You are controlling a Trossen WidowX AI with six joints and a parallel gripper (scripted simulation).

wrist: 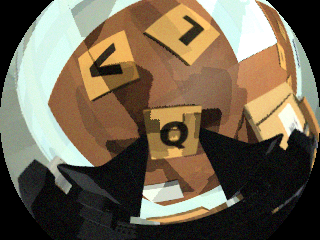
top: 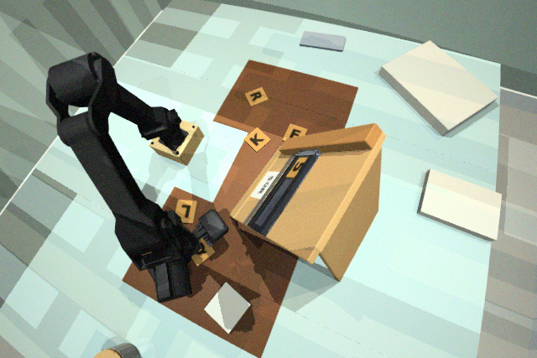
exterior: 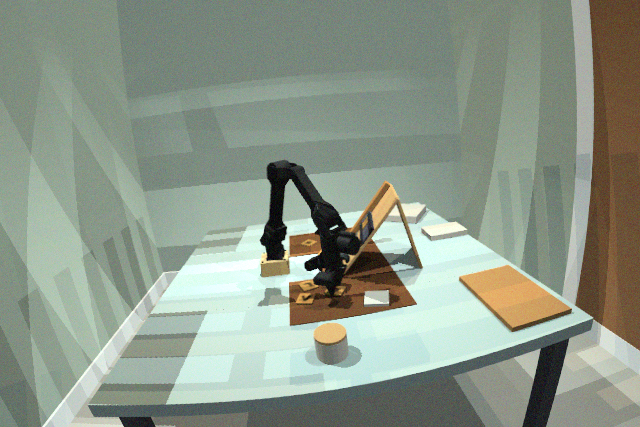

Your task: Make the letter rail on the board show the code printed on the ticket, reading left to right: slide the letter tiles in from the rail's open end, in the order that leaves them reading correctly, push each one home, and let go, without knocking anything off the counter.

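The v tile lies 100 mm behind my gripper tip and 30 mm to the right of it. Also, from my gripper tip: q tile: right at my gripper tip; l tile: 90 mm behind, 60 mm to the left; white ticket: 70 mm ahead, 210 mm to the left, 60 mm above.
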